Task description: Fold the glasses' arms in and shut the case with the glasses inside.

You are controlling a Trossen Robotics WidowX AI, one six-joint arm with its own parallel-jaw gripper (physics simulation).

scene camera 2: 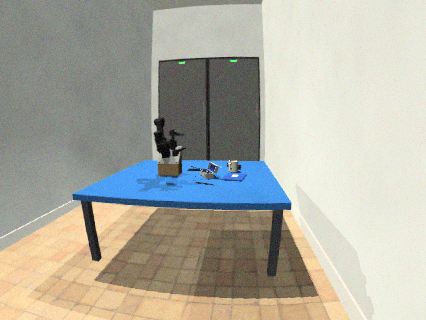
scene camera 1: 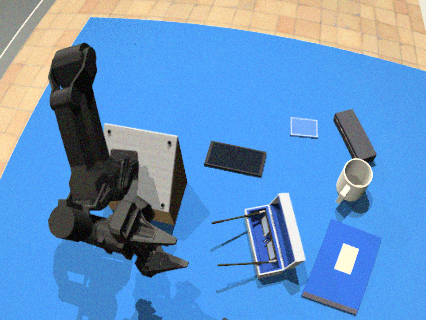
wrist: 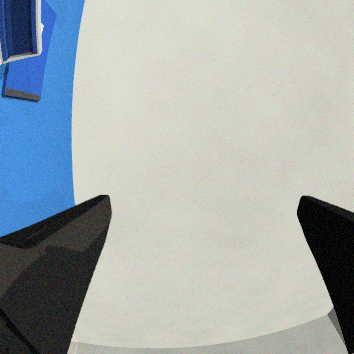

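Where they show: gripper, between the fingertips: [scene camera 2: 185, 141] [scene camera 1: 182, 253] [wrist: 209, 205]; arm's base, origin of its link: [scene camera 2: 166, 154] [scene camera 1: 124, 164].
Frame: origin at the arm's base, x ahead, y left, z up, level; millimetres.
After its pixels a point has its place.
Observation:
The open white case [scene camera 1: 294, 227] {y -66, x 388, z -66 mm} [scene camera 2: 208, 174] {y -167, x 344, z -123 mm} with blue lining stands on the blue table, its lid raised on the side away from the arm. Part of the case [wrist: 21, 27] {y -105, x 395, z -92 mm} shows at the top left of the wrist view. The glasses [scene camera 1: 270, 250] {y -104, x 346, z -135 mm} lie in the case, and both thin dark arms stick out over its near side, roughly parallel, toward the robot. My gripper [scene camera 1: 181, 252] {y -210, x 188, z 122 mm} [scene camera 2: 184, 141] {y -210, x 188, z 122 mm} [wrist: 209, 205] {y -210, x 188, z 122 mm} is open and empty. It hangs above the table, to the left of the case and the glasses' arms in scene camera 1, touching neither.
The robot's pedestal [scene camera 1: 145, 145] {y 33, x 49, z 36 mm} [scene camera 2: 170, 169] {y -63, x 44, z -108 mm} stands left. A dark flat device [scene camera 1: 235, 159] {y 130, x 229, z -147 mm} lies behind the case. A blue book [scene camera 1: 322, 280] {y -164, x 482, z -148 mm} [scene camera 2: 233, 176] {y -115, x 528, z -151 mm} [wrist: 22, 80] {y -190, x 499, z -148 mm}, mug [scene camera 1: 355, 177] {y 122, x 555, z -148 mm} [scene camera 2: 233, 166] {y 54, x 538, z -108 mm}, dark box [scene camera 1: 354, 135] {y 237, x 546, z -120 mm} and small framed square [scene camera 1: 304, 128] {y 256, x 405, z -150 mm} are right. A dark pen-like thing [scene camera 2: 204, 183] {y -316, x 324, z -151 mm} lies in front.

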